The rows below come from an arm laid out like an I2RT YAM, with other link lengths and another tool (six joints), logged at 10 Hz.
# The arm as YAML. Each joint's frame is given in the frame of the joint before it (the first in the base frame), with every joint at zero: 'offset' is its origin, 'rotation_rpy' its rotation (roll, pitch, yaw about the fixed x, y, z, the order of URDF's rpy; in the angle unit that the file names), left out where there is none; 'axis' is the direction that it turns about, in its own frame. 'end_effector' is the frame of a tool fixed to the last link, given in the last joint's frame.
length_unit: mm
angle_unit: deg
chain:
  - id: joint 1
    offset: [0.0, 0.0, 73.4]
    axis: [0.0, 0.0, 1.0]
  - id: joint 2
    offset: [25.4, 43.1, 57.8]
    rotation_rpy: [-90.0, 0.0, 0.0]
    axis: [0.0, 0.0, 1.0]
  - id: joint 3
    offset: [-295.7, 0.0, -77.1]
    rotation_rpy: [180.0, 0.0, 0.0]
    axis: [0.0, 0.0, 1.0]
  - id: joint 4
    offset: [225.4, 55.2, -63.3]
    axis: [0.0, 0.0, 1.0]
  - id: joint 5
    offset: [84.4, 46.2, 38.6]
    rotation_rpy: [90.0, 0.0, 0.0]
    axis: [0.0, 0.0, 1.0]
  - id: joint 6
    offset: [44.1, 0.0, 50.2]
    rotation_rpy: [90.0, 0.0, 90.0]
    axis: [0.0, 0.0, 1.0]
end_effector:
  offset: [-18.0, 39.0, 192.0]
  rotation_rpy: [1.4, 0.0, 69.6]
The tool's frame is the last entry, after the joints.
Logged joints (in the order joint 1, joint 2, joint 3, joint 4, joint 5, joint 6), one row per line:
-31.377 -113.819 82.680 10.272 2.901 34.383
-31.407 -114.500 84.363 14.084 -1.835 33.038
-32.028 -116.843 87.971 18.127 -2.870 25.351
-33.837 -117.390 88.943 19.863 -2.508 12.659
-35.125 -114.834 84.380 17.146 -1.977 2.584
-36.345 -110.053 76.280 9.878 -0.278 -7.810
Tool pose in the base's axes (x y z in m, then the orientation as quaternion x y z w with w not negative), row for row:
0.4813 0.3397 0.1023 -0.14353 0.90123 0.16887 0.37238
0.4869 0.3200 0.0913 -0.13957 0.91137 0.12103 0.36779
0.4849 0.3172 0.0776 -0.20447 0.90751 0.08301 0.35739
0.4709 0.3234 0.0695 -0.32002 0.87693 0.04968 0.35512
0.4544 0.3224 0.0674 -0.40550 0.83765 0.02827 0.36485
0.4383 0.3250 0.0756 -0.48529 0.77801 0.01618 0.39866
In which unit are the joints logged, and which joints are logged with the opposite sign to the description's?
The joints are logged in degrees. Opposite sign: joint 1, joint 2, joint 4, joint 5.
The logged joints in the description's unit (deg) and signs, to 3 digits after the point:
31.377 113.819 82.680 -10.272 -2.901 34.383
31.407 114.500 84.363 -14.084 1.835 33.038
32.028 116.843 87.971 -18.127 2.870 25.351
33.837 117.390 88.943 -19.863 2.508 12.659
35.125 114.834 84.380 -17.146 1.977 2.584
36.345 110.053 76.280 -9.878 0.278 -7.810

